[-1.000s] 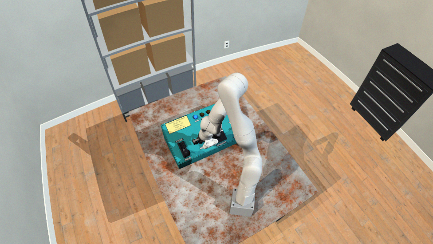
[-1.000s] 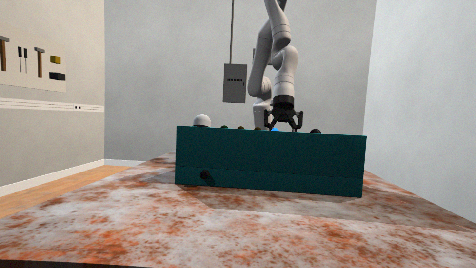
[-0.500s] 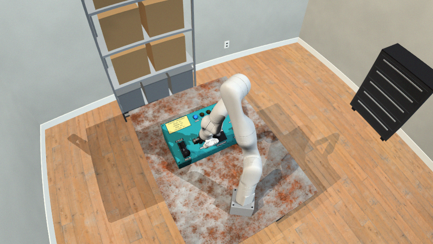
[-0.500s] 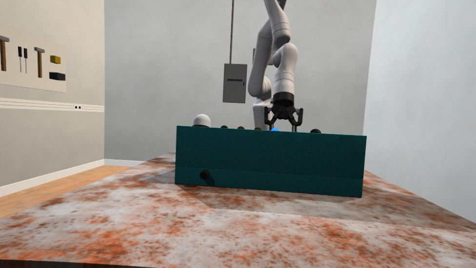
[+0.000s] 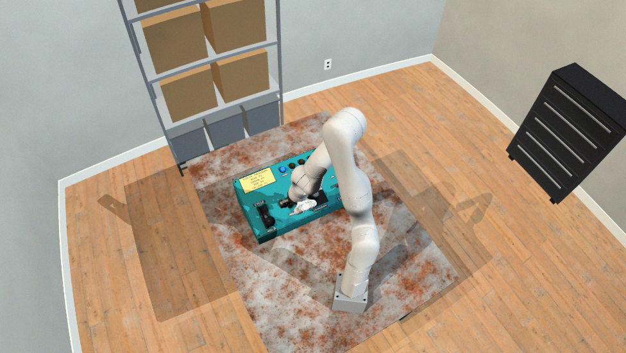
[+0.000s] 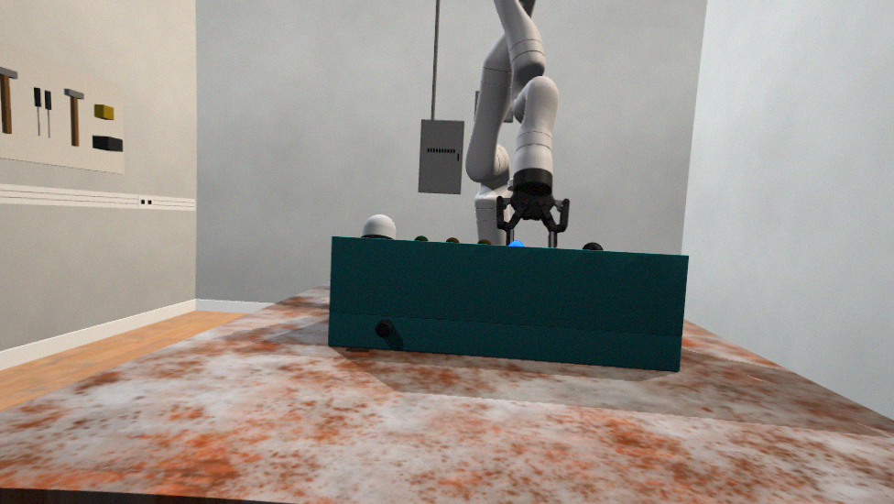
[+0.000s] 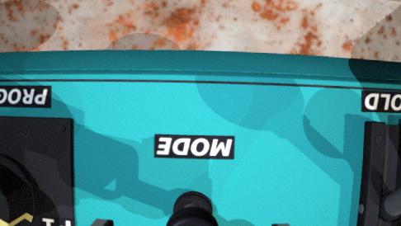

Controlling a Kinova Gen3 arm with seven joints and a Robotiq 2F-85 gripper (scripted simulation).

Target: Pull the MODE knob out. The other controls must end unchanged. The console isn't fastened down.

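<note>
The mode knob is 40 mm below my hand and 10 mm ahead of it. Round my hand: program dial (110 mm to the right, 60 mm below, 30 mm ahead); hold lever (120 mm to the left, 40 mm below, 10 mm behind); check switch (240 mm to the right, 50 mm below, 30 mm ahead).
</note>
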